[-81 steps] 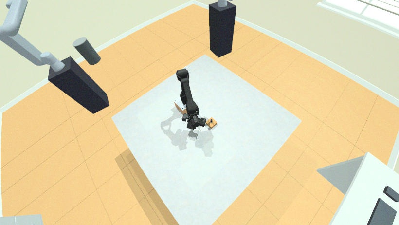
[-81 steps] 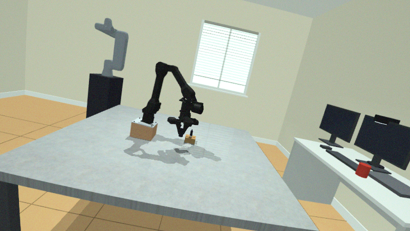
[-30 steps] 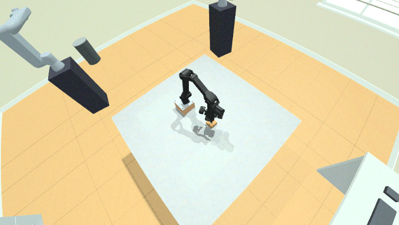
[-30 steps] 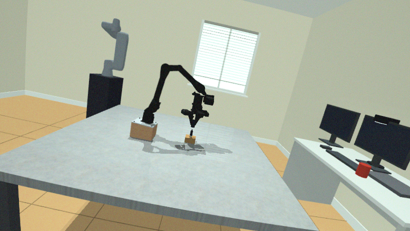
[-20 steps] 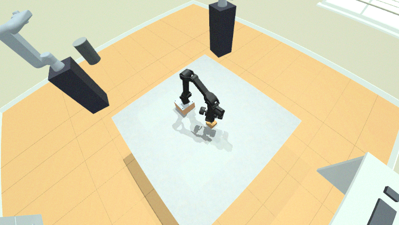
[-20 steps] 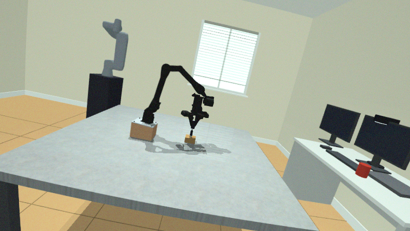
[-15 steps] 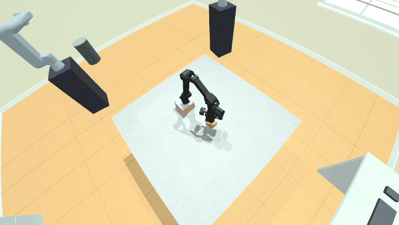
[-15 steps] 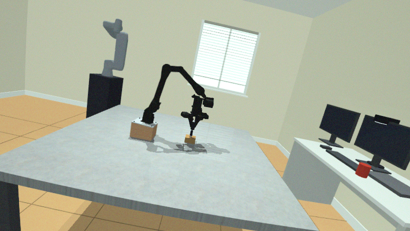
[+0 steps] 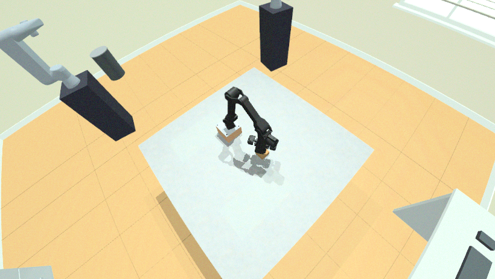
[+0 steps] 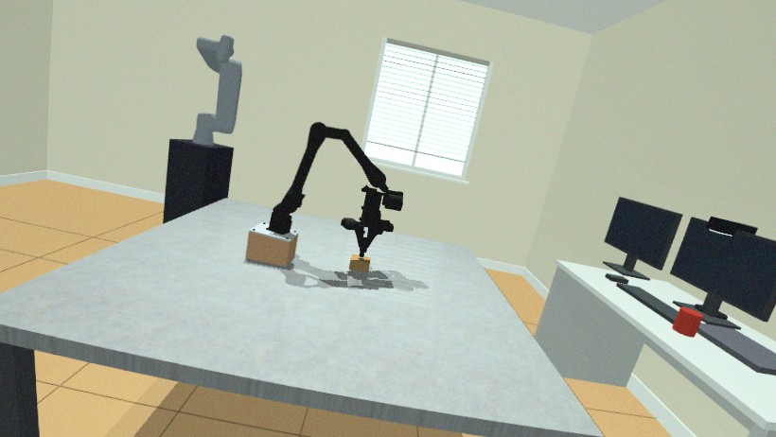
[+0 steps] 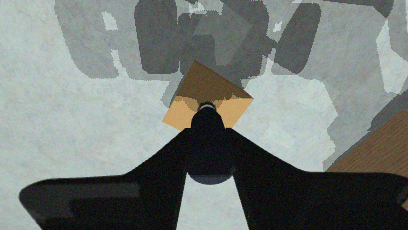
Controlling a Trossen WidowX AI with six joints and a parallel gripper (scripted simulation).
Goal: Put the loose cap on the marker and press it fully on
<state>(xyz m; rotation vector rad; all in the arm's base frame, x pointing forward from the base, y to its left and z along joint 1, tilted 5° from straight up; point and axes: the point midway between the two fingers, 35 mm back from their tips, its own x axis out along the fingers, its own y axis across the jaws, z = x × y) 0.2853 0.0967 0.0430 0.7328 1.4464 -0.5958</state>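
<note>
Now: gripper tip 60 mm above the tan holder block.
</note>
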